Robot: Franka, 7 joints.
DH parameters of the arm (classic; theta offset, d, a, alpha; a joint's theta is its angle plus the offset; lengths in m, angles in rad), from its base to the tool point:
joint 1: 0 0.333 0 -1.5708
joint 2: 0 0 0 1.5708
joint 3: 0 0.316 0.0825 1.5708
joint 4: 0 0 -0.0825 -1.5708
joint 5: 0 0.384 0 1.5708
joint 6: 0 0 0.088 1.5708
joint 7: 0 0.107 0 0
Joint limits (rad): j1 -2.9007..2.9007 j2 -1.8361..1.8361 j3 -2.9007..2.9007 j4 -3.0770..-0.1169 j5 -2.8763..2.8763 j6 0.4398..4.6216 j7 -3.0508..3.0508
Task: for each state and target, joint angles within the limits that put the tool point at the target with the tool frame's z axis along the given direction. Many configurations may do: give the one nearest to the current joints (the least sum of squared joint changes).
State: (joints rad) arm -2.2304 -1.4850 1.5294 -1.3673 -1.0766 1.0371 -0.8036
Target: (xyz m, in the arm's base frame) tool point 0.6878 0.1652 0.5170 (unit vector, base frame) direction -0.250 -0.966 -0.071
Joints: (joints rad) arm -2.3806 -1.1903 1.8960 -0.6133 -0.4621 1.1342 -0.8036
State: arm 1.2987 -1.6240 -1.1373 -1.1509 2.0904 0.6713 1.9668
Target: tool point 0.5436 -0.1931 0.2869 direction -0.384 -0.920 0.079
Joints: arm 1.8738 -1.8361 -1.6213 -2.0113 2.5576 0.4578 1.9668
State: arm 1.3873 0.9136 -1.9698 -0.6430 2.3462 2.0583 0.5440
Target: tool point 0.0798 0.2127 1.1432 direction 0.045 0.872 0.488
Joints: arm 1.9535 0.6353 -2.8066 -0.8560 2.6118 1.9916 0.5440
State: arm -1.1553 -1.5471 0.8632 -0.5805 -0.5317 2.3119 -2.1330
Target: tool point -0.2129 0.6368 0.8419 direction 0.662 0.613 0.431
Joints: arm -0.6826 -1.0318 1.1858 -0.7728 -0.1070 2.4535 -2.1330
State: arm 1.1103 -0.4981 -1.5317 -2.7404 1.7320 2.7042 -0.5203
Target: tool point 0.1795 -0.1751 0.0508 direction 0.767 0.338 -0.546
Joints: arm 1.0892 -0.8580 -2.2703 -2.7491 1.6705 2.7840 -0.5203
